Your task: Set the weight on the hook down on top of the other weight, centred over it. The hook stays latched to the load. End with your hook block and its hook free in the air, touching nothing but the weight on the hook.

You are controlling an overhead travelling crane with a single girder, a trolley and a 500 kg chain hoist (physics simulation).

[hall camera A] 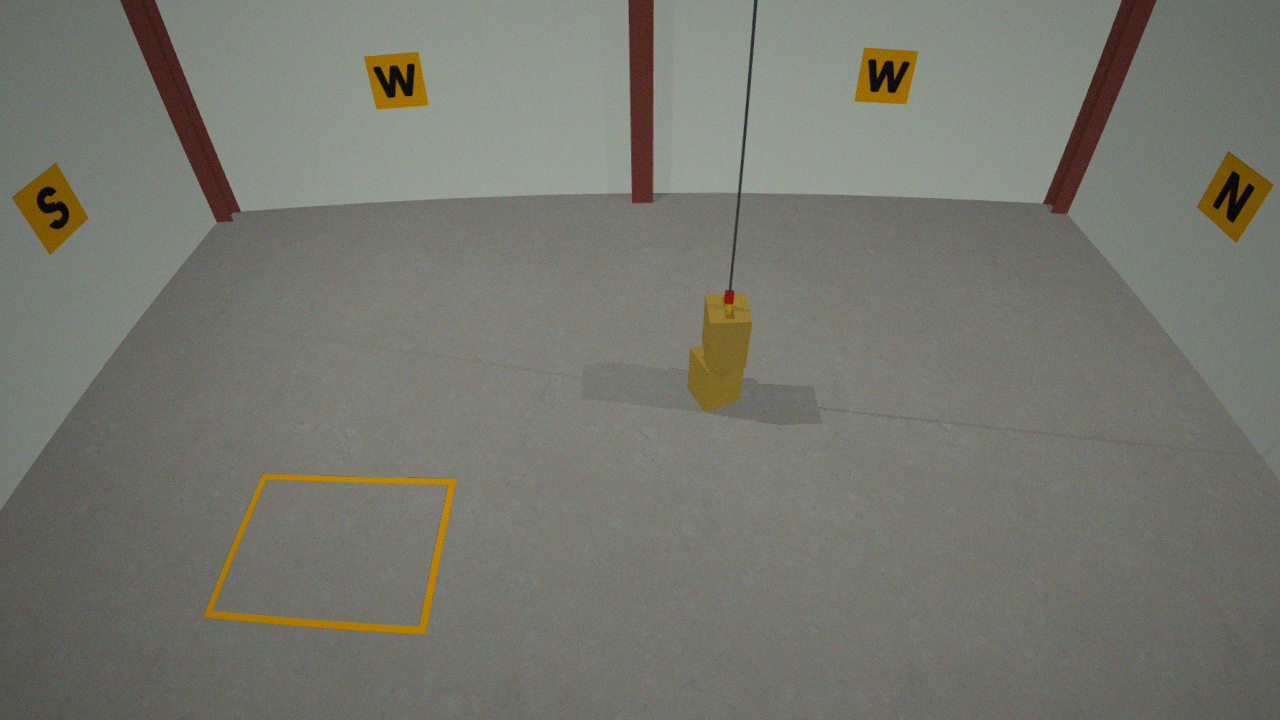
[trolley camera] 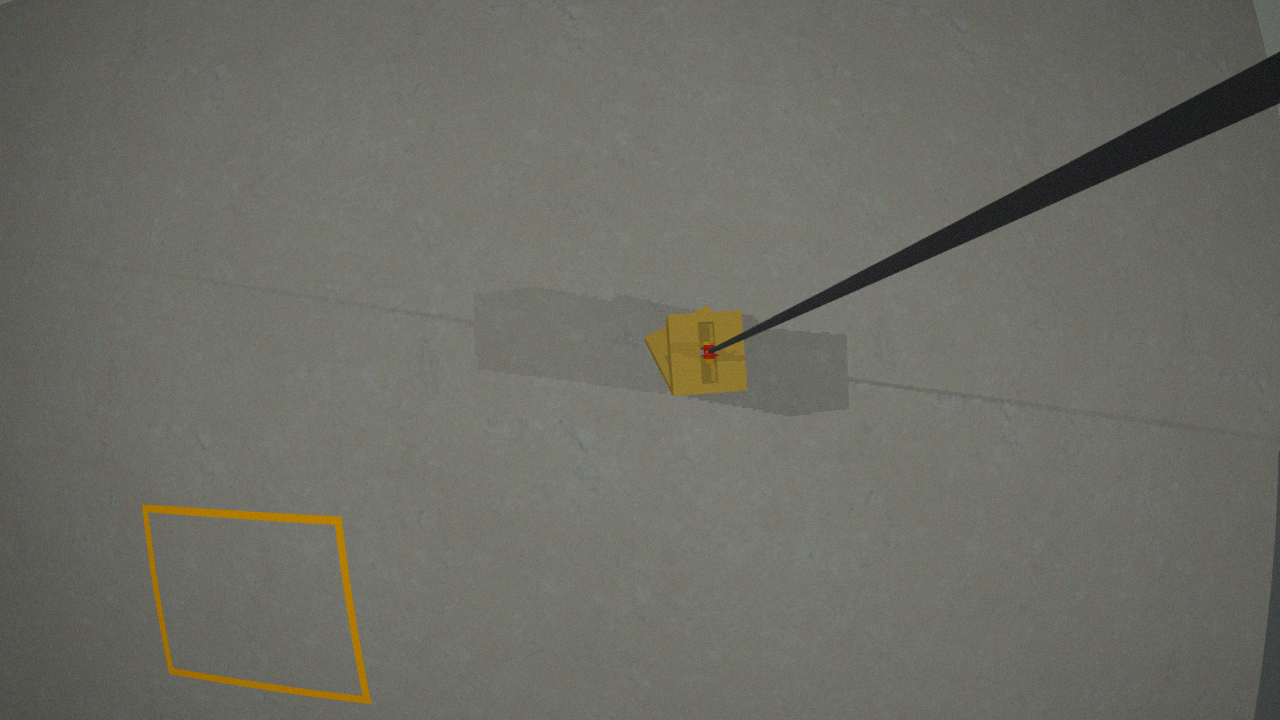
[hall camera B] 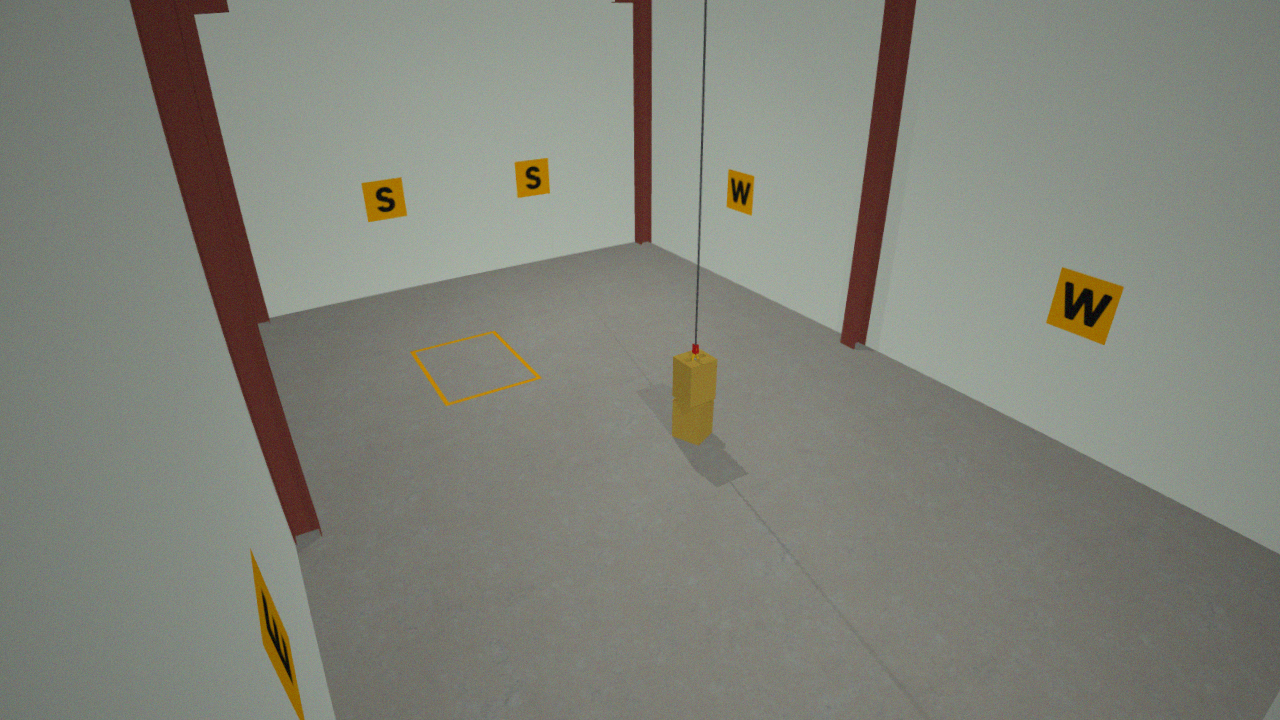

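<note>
The weight on the hook (hall camera A: 725, 344) (hall camera B: 703, 380) (trolley camera: 684, 371) is a yellow block, upright below my red hook block (hall camera A: 729, 297) (hall camera B: 695, 349) (trolley camera: 708, 351), with the hook latched to it. The other weight (hall camera A: 716, 392) (hall camera B: 691, 428) (trolley camera: 659, 349), also yellow, stands on the floor directly beneath. No gap shows between them in either hall view; whether they touch is hard to tell. The two are turned relative to each other. In the trolley view the lower weight's corner sticks out at the left of the upper one, which hides most of it.
The chain (hall camera A: 738, 179) (hall camera B: 700, 179) (trolley camera: 984, 220) runs up from the hook block. A yellow-orange square outline (hall camera A: 358, 479) (hall camera B: 429, 378) (trolley camera: 241, 514) is painted on the floor, away from the weights. Red columns (hall camera A: 641, 107) (hall camera B: 872, 179) stand along the walls.
</note>
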